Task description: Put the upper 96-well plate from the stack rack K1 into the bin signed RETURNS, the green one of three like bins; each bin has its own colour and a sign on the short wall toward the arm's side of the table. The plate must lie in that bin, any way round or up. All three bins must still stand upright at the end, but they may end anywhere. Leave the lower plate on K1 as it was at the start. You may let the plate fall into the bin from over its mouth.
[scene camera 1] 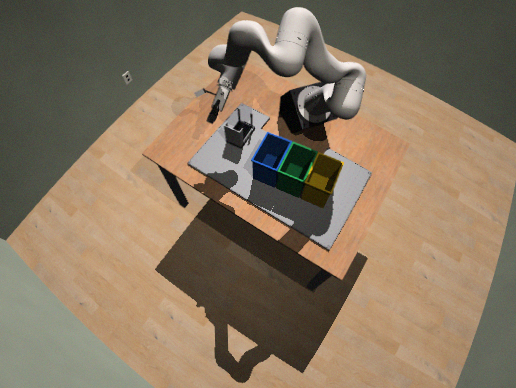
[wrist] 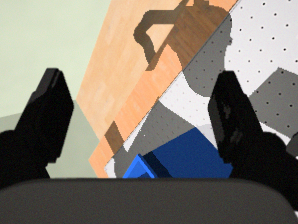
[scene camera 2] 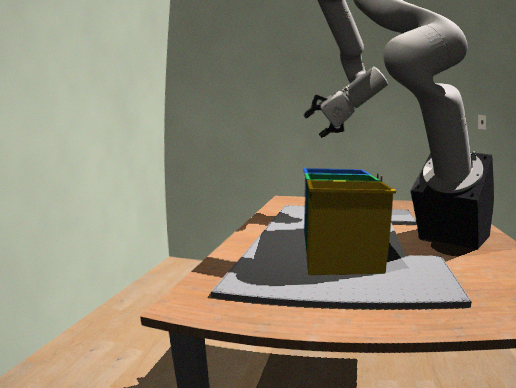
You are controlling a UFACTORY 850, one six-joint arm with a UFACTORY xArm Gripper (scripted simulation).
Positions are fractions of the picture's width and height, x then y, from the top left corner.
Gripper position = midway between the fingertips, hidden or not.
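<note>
You'd see the gripper (scene camera 2: 0.61, 0.33) here, and there's another view of the gripper (wrist: 0.47, 0.40). There's a yellow bin (scene camera 2: 0.68, 0.59), and you can spot the yellow bin (scene camera 1: 0.63, 0.44) again. There's also a blue bin (scene camera 1: 0.53, 0.39), with another look at the blue bin (wrist: 0.64, 0.69), and a green bin (scene camera 1: 0.57, 0.42) as well.
</note>
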